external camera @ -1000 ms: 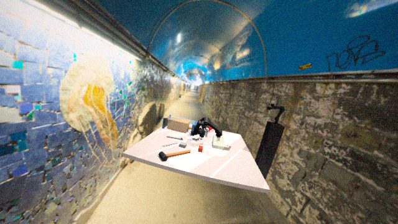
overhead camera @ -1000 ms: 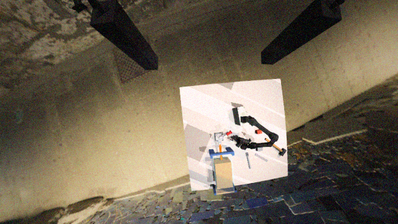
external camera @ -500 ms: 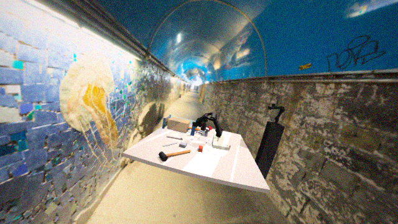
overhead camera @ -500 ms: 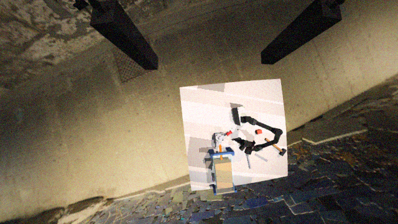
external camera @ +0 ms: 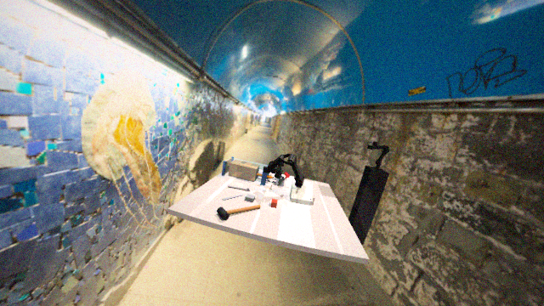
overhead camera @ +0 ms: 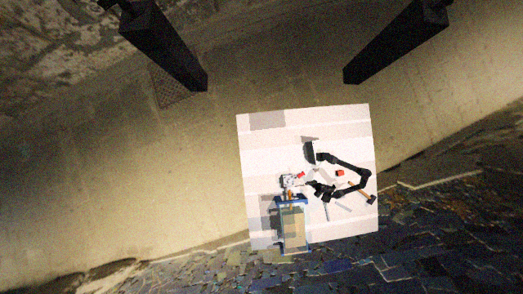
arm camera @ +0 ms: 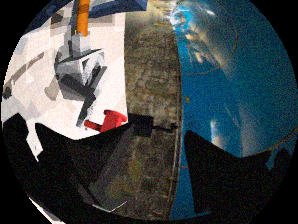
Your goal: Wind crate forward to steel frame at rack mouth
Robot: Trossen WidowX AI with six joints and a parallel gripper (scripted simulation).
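My gripper tip is now 3 cm past the winch handle, 6 cm to the left of it and 11 cm above it. The rest, counted from my gripper tip: hand winch: 13 cm to the right, 19 cm below; then blue steel frame: 17 cm ahead, 10 cm to the right, 12 cm below; then dark red knob: 5 cm behind, 3 cm to the right, 9 cm below.
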